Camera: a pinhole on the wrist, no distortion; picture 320 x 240 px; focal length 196.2 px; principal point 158.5 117.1 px. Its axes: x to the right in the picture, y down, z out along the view. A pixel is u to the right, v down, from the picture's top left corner.
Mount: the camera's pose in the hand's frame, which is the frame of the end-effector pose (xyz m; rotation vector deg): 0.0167 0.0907 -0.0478 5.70 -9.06 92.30
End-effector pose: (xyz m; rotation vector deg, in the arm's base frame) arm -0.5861 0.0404 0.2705 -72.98 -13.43 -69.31
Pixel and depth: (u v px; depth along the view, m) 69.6 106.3 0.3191
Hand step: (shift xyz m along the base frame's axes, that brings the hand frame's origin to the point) 0.0441 0.2001 0.1710
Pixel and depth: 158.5 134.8 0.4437
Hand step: 0.1753 0.3335 0.1021
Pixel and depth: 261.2 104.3 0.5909
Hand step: 0.5135 0.4109 0.0464
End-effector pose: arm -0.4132 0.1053 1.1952 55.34 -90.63 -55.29
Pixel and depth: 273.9 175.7 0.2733
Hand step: -0.2489 0.1777 0.1153
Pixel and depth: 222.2 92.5 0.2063
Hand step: -0.1845 0.0352 0.0961
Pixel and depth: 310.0 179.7 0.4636
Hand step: -0.4659 0.3377 0.1979
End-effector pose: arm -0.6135 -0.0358 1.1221 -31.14 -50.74 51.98
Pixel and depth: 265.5 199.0 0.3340
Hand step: -0.3940 0.0029 -0.0479
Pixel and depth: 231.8 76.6 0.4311
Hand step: -0.3960 0.1852 0.1219
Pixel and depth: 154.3 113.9 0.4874
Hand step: -0.3602 0.0276 0.2360
